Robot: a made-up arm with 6 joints.
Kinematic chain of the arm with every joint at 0, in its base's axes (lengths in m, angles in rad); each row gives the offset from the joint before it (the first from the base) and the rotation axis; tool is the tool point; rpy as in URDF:
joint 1: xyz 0 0 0.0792 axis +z
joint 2: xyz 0 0 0 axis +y
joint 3: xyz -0.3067 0 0.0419 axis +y
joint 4: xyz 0.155 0 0.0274 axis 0.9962 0 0.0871
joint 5: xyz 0 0 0 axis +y
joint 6: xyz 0.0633 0 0.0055 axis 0.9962 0 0.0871
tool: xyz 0 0 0 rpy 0 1.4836 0
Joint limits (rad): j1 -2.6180..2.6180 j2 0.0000..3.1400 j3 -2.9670..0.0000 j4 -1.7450..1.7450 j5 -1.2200..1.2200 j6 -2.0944..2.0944
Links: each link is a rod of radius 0.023 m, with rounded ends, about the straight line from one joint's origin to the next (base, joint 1, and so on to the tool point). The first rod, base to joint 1, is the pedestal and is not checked.
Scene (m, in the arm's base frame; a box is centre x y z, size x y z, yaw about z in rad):
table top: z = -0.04
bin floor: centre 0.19 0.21 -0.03 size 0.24 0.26 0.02 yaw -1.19
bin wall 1: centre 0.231 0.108 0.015 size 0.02 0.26 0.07 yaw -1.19
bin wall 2: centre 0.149 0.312 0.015 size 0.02 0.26 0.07 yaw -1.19
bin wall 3: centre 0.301 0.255 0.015 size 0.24 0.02 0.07 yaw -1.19
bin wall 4: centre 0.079 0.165 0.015 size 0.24 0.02 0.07 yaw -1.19
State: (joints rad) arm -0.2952 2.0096 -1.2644 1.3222 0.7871 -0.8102
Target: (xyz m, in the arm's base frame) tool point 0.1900 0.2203 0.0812
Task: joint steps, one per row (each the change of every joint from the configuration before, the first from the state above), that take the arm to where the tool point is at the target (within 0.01 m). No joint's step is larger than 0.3 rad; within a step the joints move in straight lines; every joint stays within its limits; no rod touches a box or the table.
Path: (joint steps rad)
1: 0.2476 0.0804 0.0893 -0.0103 0.0265 0.0000
2: 0.2476 0.0804 0.0892 -0.0103 0.0265 0.0000
3: 0.2476 0.0805 0.0893 -0.0103 0.0266 0.0000
4: 0.2476 0.0804 0.0892 -0.0103 0.0265 0.0000

